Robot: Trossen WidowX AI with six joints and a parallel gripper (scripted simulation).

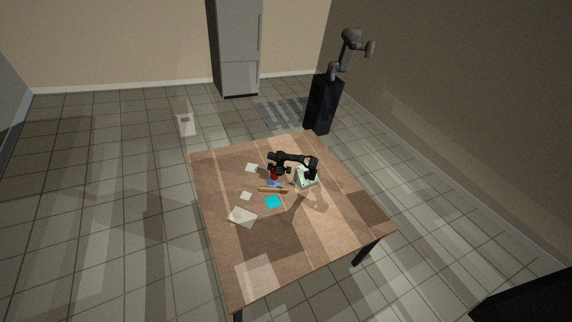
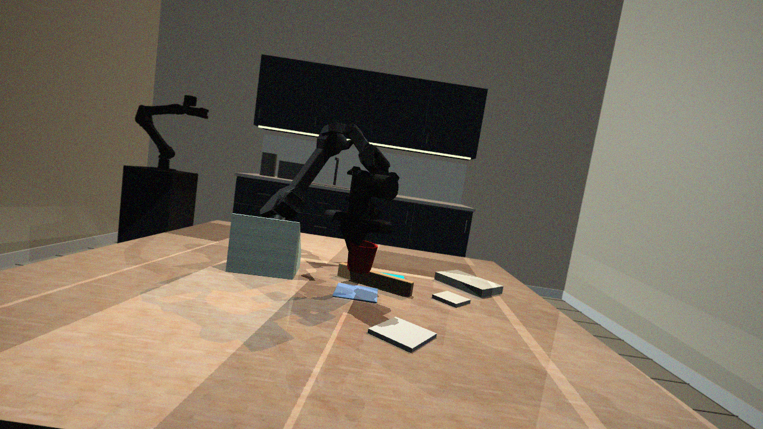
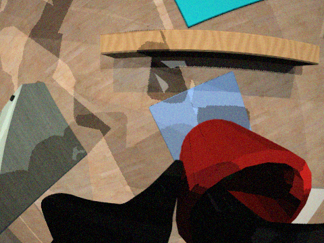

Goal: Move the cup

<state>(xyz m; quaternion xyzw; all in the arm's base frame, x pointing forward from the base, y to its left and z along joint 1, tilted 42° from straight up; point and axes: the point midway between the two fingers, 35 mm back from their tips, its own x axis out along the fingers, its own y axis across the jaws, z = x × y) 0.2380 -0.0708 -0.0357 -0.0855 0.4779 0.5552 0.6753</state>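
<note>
Right now the red cup is 3 cm ahead of my gripper tip and 2 cm to the right of it. The rest, counted from my gripper tip: wooden bar: 9 cm below, 7 cm to the left, 7 cm ahead; then teal pad: 16 cm to the left, 11 cm ahead, 10 cm below.
</note>
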